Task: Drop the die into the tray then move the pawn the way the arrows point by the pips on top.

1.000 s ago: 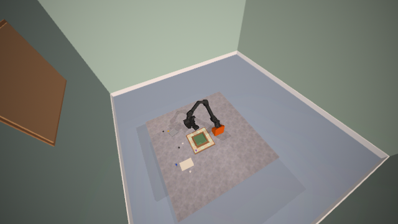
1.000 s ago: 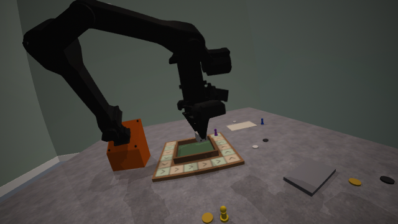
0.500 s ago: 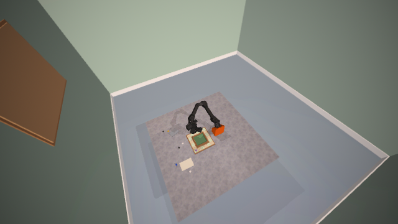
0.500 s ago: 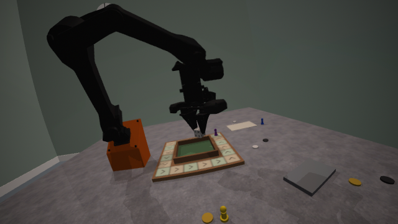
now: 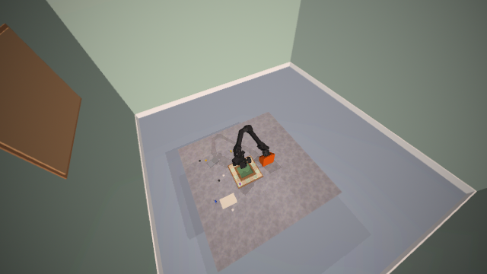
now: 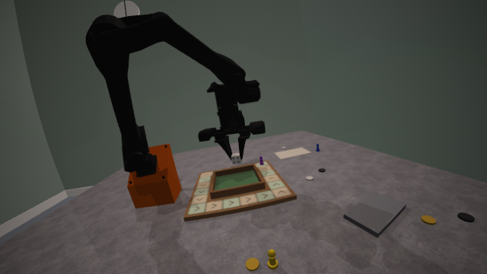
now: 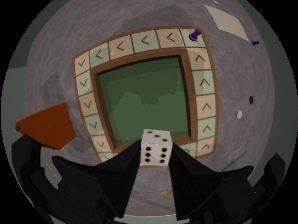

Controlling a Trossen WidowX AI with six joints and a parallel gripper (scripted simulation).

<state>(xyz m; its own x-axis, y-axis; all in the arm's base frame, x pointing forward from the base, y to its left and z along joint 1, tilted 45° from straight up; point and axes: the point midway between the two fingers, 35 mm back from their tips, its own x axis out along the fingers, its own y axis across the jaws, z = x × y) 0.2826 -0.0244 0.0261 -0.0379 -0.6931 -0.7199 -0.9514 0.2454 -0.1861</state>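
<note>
Now: the purple pawn 10 cm ahead of my gripper tip, 13 cm to the left of it and 7 cm below it. Also, from my gripper tip: green dice tray: 1 cm behind, 3 cm to the left, 9 cm below; white die: right at my gripper tip; yellow pawn: 1 cm ahead, 27 cm to the right, 8 cm below.
</note>
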